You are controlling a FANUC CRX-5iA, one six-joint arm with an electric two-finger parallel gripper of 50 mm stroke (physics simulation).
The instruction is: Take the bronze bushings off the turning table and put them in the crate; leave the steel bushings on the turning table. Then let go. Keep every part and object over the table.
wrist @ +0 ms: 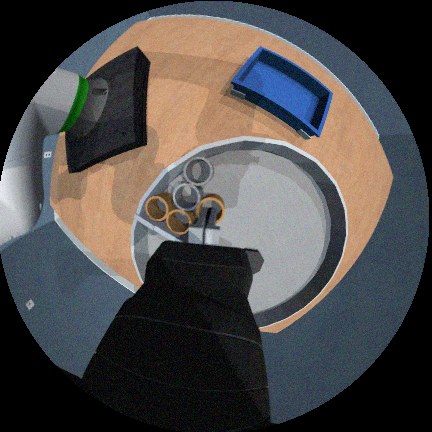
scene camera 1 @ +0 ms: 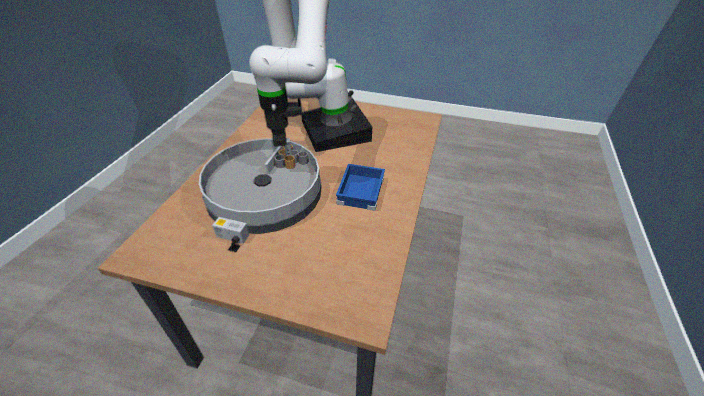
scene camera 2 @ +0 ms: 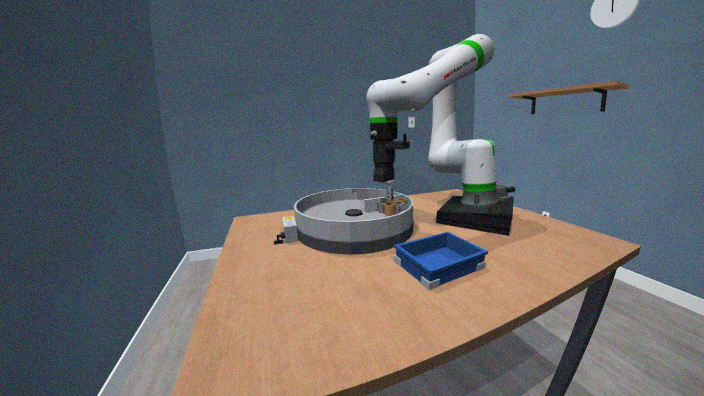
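The turning table is a round grey tray with a raised wall. Three bronze bushings stand close together on it: one bronze bushing towards the middle, two more nearer the divider and wall. Steel bushings stand among them; another steel bushing is hidden by the gripper in the wrist view. My gripper is shut and empty, its tips low among the bushings. The blue crate is empty.
A thin divider stands beside the bushings. A dark hub is at the turning table's centre. A grey box stands against its outside. The black robot base is behind.
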